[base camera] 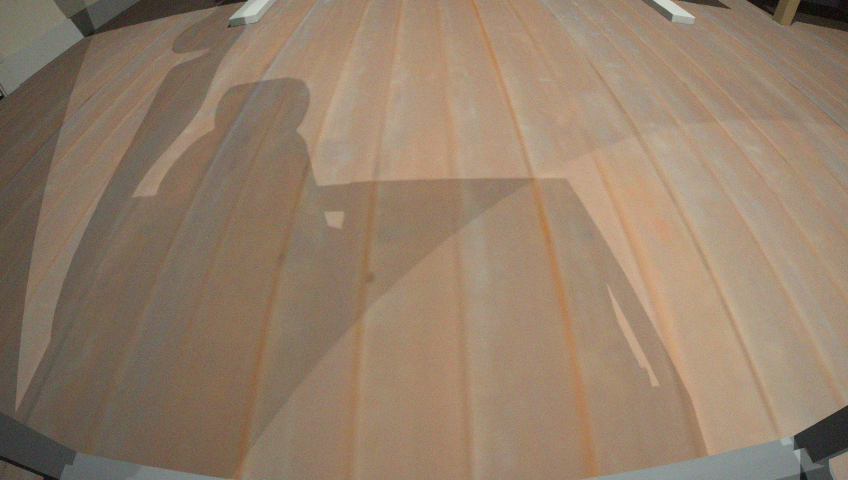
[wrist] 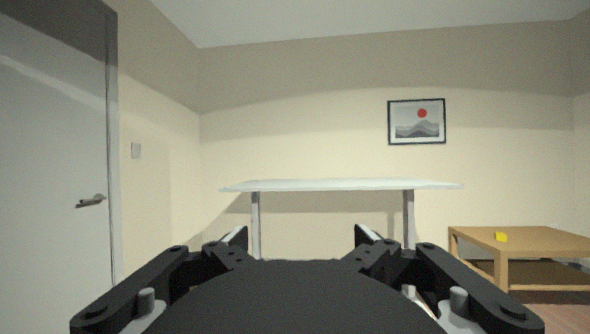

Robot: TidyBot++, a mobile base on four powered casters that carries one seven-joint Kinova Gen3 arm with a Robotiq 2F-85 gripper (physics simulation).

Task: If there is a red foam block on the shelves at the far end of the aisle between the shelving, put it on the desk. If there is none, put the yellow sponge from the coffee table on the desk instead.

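Frame: origin at the arm's base, x right, y ahead, z up, level; centimetres.
Seen in the pictures: gripper, fingertip midpoint: (wrist: 300, 237).
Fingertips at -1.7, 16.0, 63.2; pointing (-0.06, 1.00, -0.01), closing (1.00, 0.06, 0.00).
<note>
A point is followed by its place in that frame, as x, y, z.
My gripper (wrist: 300, 237) @[-1.7, 16.0, 63.2] is open, with nothing between its fingers, and points level across the room in the wrist view. The white desk (wrist: 345, 185) @[20.2, 128.4, 55.3] stands ahead against the far wall, beyond the fingertips; its top looks thin and pale, on grey legs. The yellow sponge (wrist: 500, 237) @[146.6, 164.3, 8.2] lies on top of the wooden coffee table (wrist: 545, 245) @[170.6, 155.5, 5.3] at the right of the wrist view, well away from the gripper. In the base camera view the white feet of the desk (base camera: 252, 11) @[-46.8, 128.3, -37.2] show at the top edge. The shelves and a red foam block do not show in either view.
A grey door (wrist: 55, 165) @[-126.1, 81.2, 71.8] with a handle is at the left of the wrist view. A framed picture (wrist: 416, 121) @[103.1, 202.0, 110.2] hangs on the far wall. A wooden leg (base camera: 786, 11) @[131.6, 146.8, -34.6] shows at the top right of the base camera view. Shadows of the arm and base lie across the plank floor (base camera: 410, 368) @[-1.9, 28.3, -39.7].
</note>
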